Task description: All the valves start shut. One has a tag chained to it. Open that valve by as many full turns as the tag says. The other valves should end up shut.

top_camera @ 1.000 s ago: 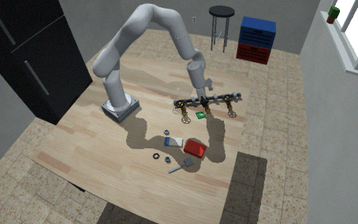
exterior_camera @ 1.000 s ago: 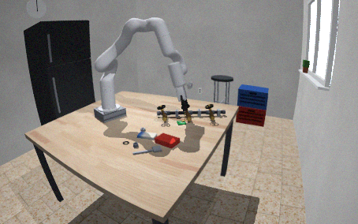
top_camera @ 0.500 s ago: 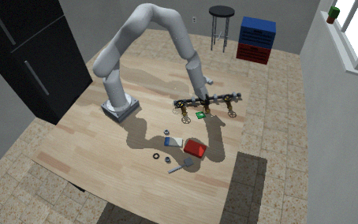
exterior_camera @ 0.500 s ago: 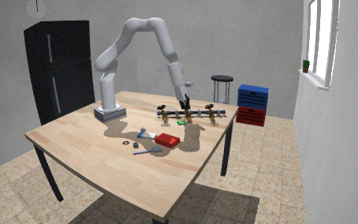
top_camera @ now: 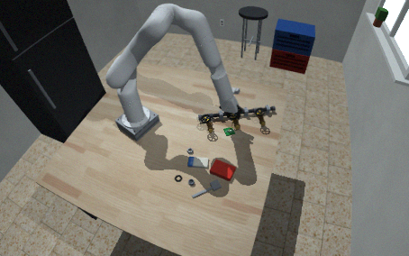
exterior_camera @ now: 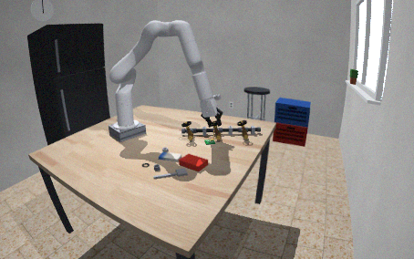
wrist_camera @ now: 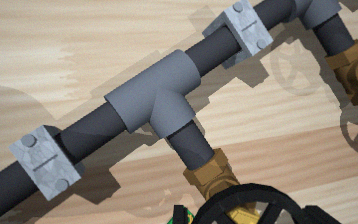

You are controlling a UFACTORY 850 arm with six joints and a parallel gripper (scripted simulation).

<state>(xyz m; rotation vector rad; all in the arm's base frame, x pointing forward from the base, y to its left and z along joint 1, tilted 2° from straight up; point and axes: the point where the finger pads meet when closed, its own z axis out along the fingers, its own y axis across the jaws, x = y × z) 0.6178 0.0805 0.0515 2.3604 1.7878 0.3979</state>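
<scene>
The green tag is 100 mm below my hand, 50 mm to the right of it and 30 mm behind it. From my hand the other things lie so: grey scraper 440 mm to the right, 100 mm below, 60 mm behind; then red box 330 mm to the right, 90 mm below, 10 mm behind; then white block 300 mm to the right, 150 mm behind, 100 mm below.
</scene>
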